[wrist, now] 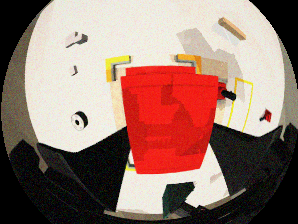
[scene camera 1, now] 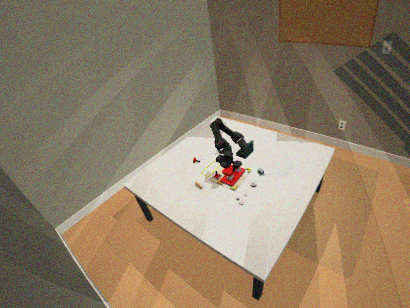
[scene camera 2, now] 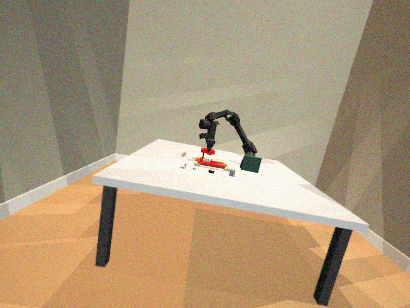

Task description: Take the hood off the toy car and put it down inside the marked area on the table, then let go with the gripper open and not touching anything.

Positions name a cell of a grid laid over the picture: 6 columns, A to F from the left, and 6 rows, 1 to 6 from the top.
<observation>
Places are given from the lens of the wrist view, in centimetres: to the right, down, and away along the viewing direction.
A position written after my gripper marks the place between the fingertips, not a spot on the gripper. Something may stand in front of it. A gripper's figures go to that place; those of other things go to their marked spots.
my gripper (wrist: D4): 2, 2, 10
red hood (wrist: D4): 1, 0, 8
</observation>
